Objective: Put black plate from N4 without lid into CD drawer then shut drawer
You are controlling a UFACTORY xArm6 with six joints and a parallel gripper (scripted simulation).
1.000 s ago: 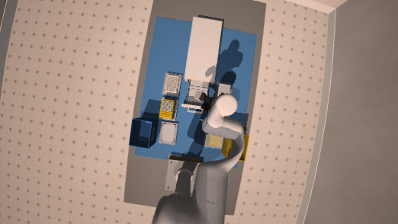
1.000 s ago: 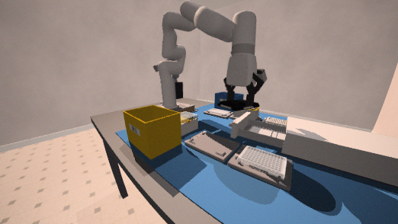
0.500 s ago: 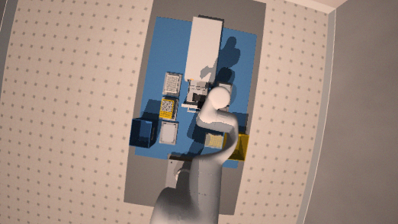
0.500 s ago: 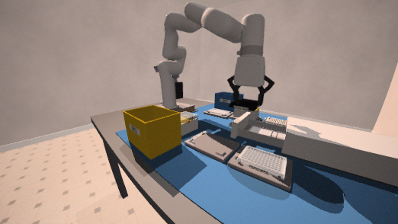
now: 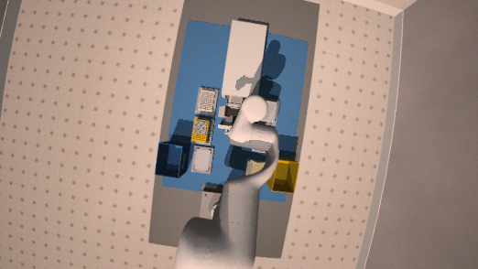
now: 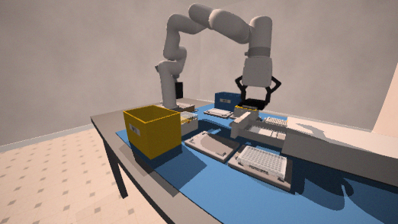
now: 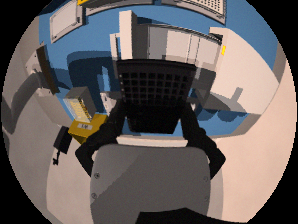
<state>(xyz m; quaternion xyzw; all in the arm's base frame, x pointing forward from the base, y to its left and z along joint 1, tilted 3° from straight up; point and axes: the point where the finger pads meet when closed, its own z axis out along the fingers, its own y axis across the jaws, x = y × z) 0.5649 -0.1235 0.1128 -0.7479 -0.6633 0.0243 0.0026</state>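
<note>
Right now the drawer is 7 cm ahead of my hand, 4 cm to the left of it and 14 cm below it. The rest, counted from my hand: cooler CD (20 cm ahead, 2 cm to the left, 13 cm below); black plate (1 cm below); white plate (12 cm ahead, 22 cm to the left, 14 cm below).
</note>
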